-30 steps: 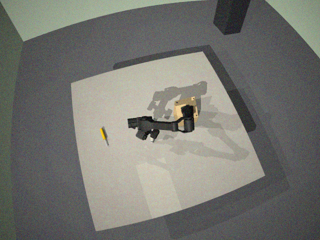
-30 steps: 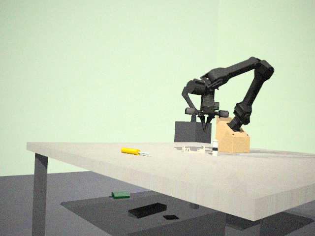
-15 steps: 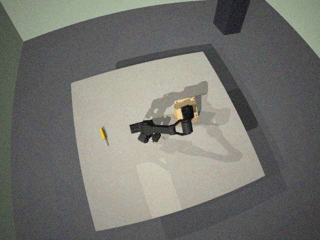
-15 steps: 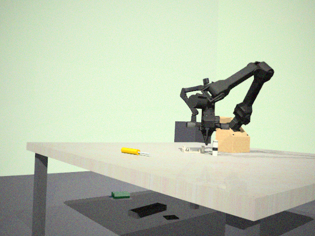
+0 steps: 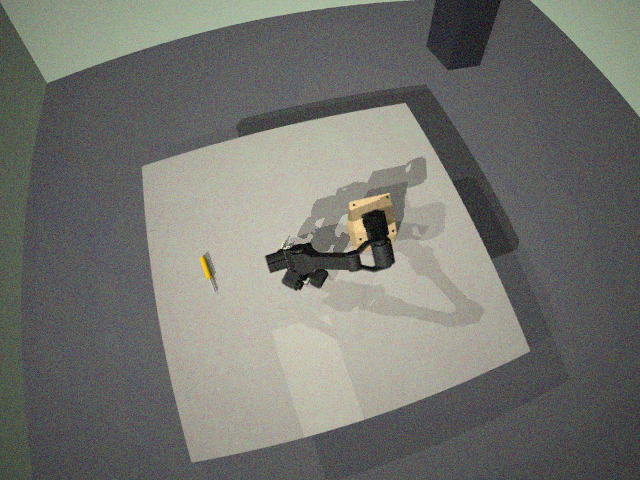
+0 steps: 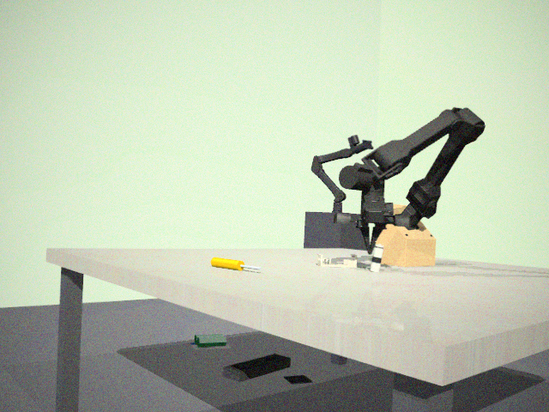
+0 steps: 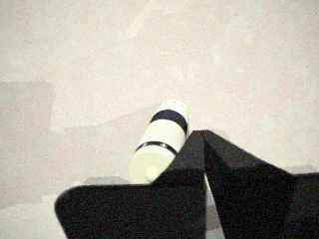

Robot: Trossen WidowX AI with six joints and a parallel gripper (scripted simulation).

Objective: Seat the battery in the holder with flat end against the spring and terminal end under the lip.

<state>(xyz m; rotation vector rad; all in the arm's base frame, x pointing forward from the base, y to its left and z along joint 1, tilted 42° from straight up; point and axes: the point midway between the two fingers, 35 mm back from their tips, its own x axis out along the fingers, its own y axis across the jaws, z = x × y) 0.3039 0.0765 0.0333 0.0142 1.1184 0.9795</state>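
Now: the battery 1 cm to the left of my gripper tip, 1 cm below it and 1 cm behind it. The rest, counted from my gripper tip: yellow-handled screwdriver: 31 cm ahead, 14 cm to the right, 3 cm below; then black box: 34 cm ahead, 23 cm below, 3 cm to the right.
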